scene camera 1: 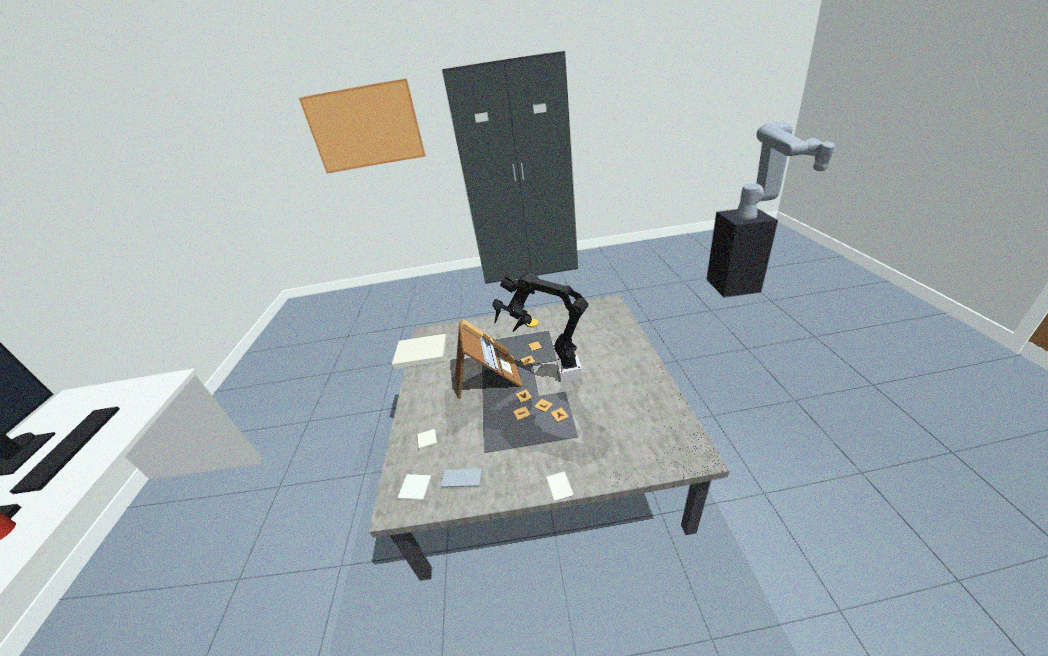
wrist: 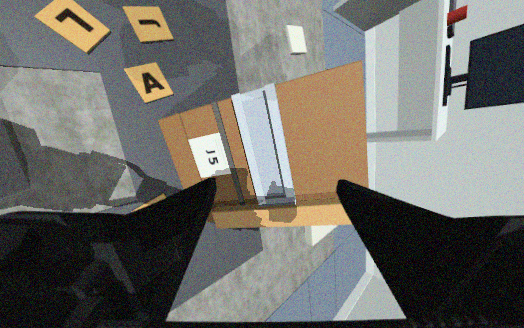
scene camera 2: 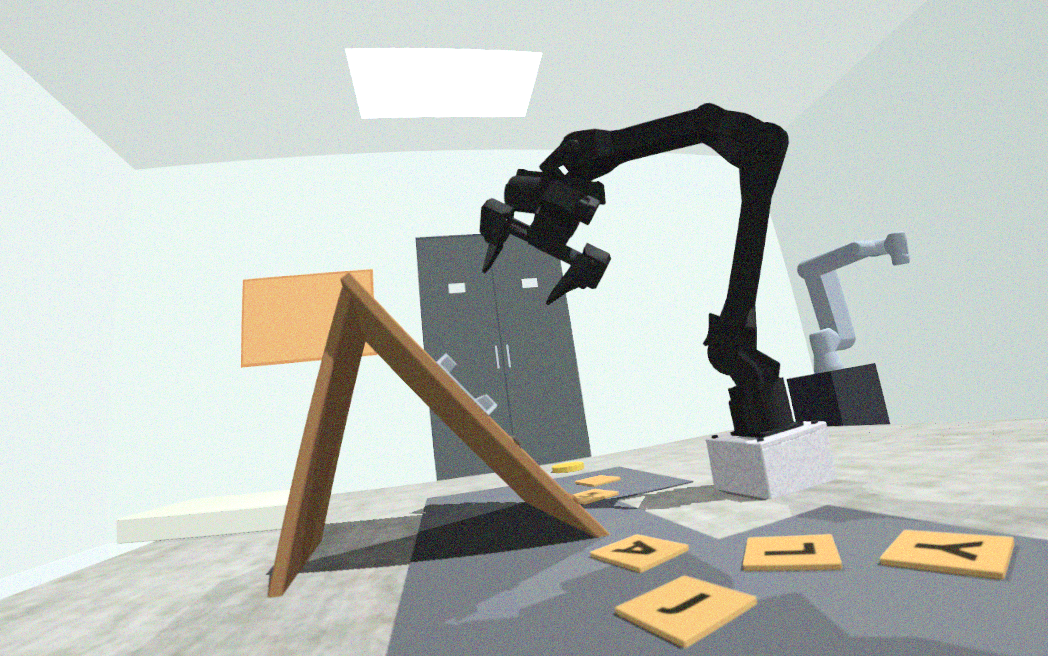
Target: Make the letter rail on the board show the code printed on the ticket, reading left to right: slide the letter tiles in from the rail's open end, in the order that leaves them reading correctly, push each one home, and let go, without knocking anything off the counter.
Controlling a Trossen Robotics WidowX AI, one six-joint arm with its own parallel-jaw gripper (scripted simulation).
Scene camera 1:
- pale flat box: 431, 349
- wooden a-frame board: 473, 342
